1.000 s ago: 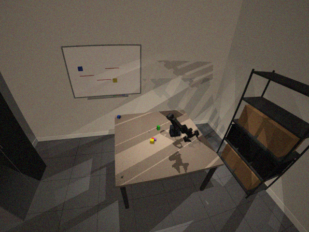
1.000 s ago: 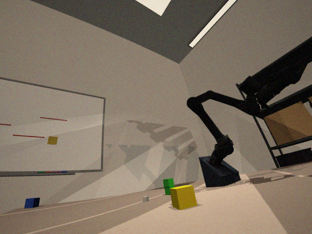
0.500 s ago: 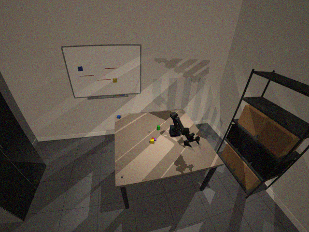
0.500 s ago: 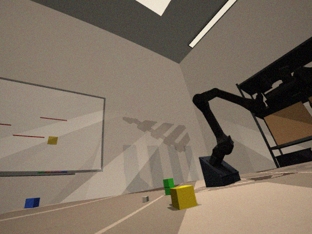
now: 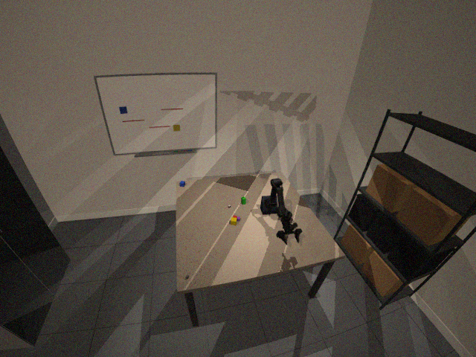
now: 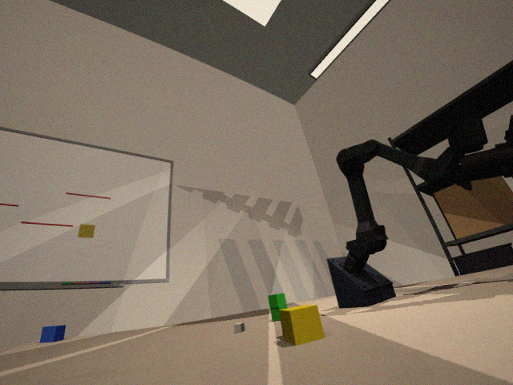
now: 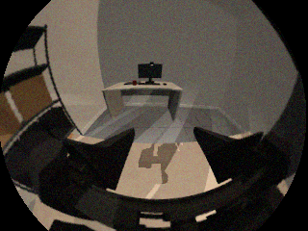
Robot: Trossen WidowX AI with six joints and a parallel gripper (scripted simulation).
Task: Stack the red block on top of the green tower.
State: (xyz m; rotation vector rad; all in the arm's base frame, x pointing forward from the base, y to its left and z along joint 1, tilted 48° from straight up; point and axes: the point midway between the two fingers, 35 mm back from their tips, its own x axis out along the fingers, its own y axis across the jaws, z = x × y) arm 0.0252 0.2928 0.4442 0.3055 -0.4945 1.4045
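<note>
The yellow block is 460 mm to the right of my gripper tip, 310 mm ahead of it and 150 mm below it. Round my gripper tip: red block 500 mm to the right, 290 mm ahead, 160 mm below; purple block 490 mm to the right, 260 mm ahead, 160 mm below; blue block 1130 mm to the right, 730 mm ahead, 150 mm below.
</note>
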